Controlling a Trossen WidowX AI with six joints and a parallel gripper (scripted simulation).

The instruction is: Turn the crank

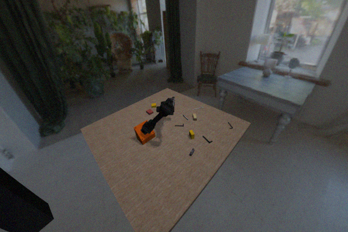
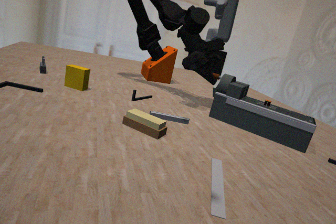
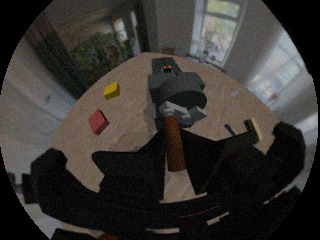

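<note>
My gripper tip is 20 mm below the brown crank handle, 20 mm past it and 10 mm to the left of it. The rest, counted from my gripper tip: red pointer 150 mm ahead, 70 mm to the left; then red block 220 mm to the left, 70 mm below, 60 mm behind; then grey bar 190 mm to the right, 90 mm ahead, 80 mm below.
</note>
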